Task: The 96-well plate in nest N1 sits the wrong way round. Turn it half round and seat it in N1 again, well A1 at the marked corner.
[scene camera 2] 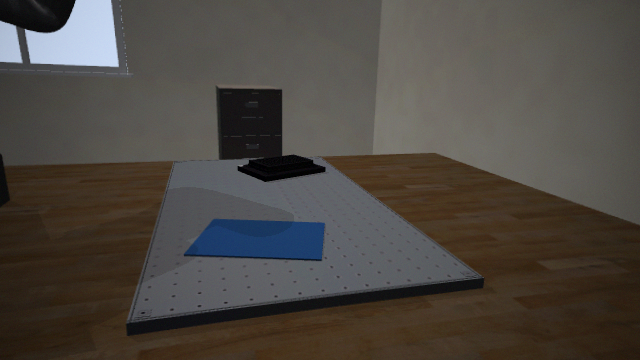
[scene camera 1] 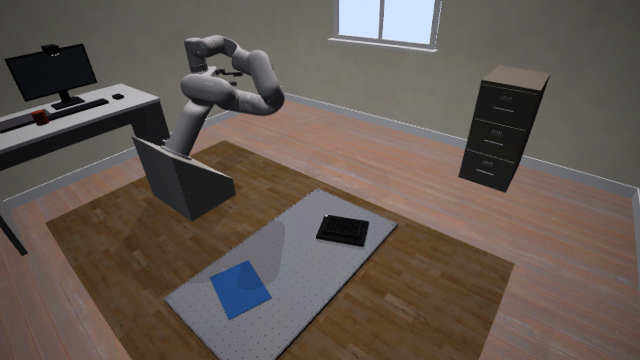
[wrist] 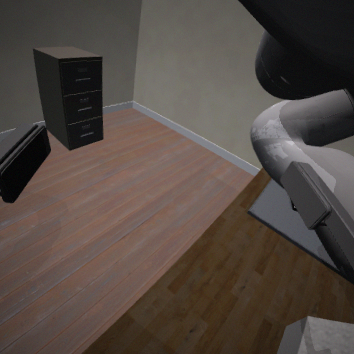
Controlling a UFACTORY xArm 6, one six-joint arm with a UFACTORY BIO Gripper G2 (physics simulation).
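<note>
The black 96-well plate lies flat in the black nest N1, near the far end of the grey perforated board. A small white mark shows at the nest's back left corner in scene camera 1. The well lettering is too small to read, so A1 cannot be made out. My gripper is open and empty, high up near the folded arm and far from the plate. Its two fingers stand wide apart in the wrist view. The plate and nest do not show in the wrist view.
A flat blue pad lies on the near part of the perforated board. The arm's links fold close beside the gripper, above the grey base. A desk stands at left, a filing cabinet beyond the table.
</note>
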